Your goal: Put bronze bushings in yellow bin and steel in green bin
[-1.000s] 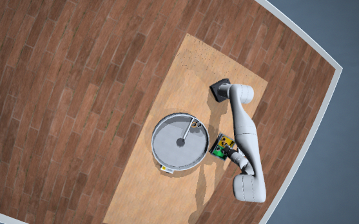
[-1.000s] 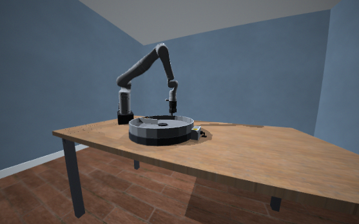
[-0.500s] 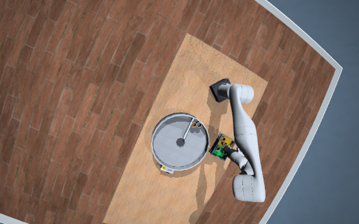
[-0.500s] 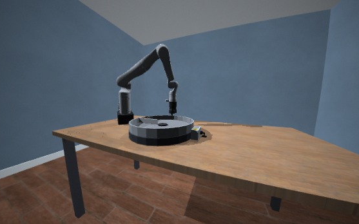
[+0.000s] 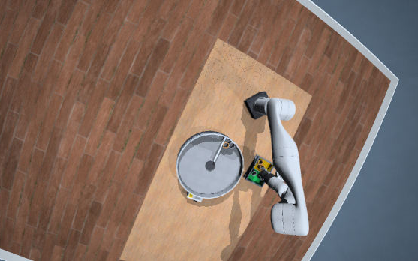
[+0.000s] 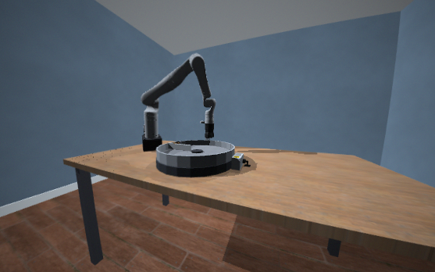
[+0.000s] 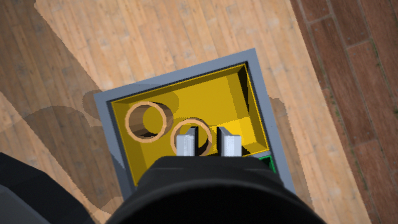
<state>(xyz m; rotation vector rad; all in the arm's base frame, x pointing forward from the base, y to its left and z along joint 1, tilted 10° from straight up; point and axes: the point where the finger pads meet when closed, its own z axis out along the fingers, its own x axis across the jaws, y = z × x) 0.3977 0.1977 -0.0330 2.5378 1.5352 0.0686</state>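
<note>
The bin is 20 mm to the right of my hand, 20 mm below it and 20 mm ahead of it. The rest, counted from my hand: turntable (380 mm to the right, 60 mm ahead, 10 mm above).
</note>
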